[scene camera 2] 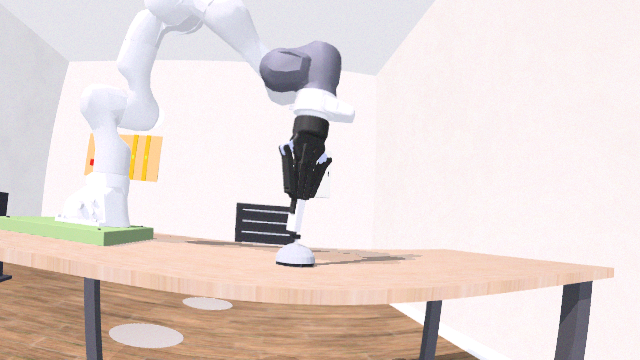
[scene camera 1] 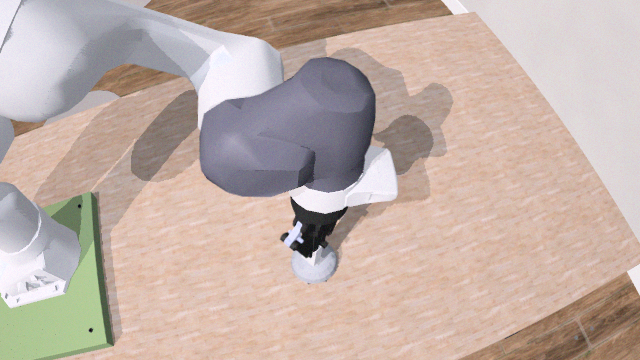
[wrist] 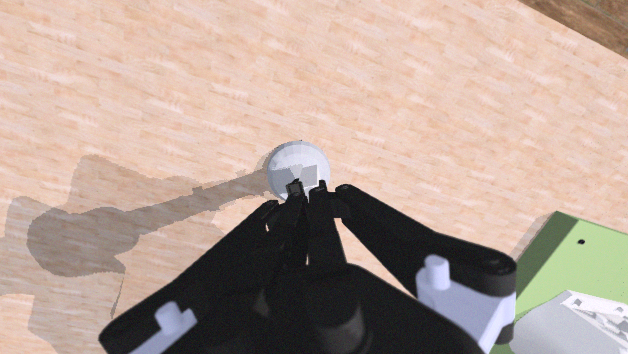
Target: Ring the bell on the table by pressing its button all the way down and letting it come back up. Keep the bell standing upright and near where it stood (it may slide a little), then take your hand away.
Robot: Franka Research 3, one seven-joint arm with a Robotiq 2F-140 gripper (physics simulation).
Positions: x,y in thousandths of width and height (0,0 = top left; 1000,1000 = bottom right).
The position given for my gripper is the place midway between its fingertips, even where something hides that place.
Note:
In view: my gripper (scene camera 2: 459,640) and a bell (scene camera 1: 507,749).
The bell also shows in scene camera 2 (scene camera 2: 457,710) and in the wrist view (wrist: 455,465). My gripper shows as well in scene camera 1 (scene camera 1: 485,718) and in the wrist view (wrist: 498,504).

